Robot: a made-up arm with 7 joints.
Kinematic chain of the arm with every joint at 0, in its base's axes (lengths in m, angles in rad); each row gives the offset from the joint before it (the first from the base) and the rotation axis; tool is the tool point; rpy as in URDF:
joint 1: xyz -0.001 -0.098 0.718 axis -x
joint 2: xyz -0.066 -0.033 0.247 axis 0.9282 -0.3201 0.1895
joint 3: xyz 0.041 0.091 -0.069 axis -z
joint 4: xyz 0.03 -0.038 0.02 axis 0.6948 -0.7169 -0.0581
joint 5: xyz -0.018 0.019 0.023 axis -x
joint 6: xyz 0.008 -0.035 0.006 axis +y
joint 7: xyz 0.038 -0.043 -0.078 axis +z
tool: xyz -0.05 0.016 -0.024 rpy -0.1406 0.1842 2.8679
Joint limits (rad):
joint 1: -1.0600..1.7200
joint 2: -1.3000..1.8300
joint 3: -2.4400..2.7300
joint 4: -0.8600..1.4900
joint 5: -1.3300..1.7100
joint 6: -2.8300..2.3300
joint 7: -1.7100..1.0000
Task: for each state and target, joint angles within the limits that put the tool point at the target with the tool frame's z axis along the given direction. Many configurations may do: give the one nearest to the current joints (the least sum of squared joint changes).
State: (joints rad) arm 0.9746 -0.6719 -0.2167 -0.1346 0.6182 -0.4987 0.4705
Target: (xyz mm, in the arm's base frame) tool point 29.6 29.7 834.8 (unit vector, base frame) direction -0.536 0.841 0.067
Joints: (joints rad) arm 1.2906 -0.1726 -0.1097 0.0658 0.3243 -0.4063 0.3517
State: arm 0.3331 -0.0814 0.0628 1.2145 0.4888 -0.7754 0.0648
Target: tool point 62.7 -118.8 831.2 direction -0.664 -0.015 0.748
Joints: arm 0.3589 -0.6187 -0.6062 0.9316 0.3787 -0.3980 0.1036
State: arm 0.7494 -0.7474 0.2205 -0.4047 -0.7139 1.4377 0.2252
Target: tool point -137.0 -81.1 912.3 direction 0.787 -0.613 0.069
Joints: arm 0.2462 -0.6148 0.1951 -0.2925 -1.0848 1.5547 0.4190
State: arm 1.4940 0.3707 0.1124 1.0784 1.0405 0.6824 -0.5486
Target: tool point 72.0 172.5 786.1 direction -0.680 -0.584 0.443
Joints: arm 0.9499 0.7960 -0.7546 1.2348 0.7600 -0.1239 -0.4003
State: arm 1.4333 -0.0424 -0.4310 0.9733 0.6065 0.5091 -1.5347
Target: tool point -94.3 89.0 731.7 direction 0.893 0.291 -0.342
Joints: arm 1.6068 0.1402 0.0478 0.2250 1.0431 1.3051 -1.4477
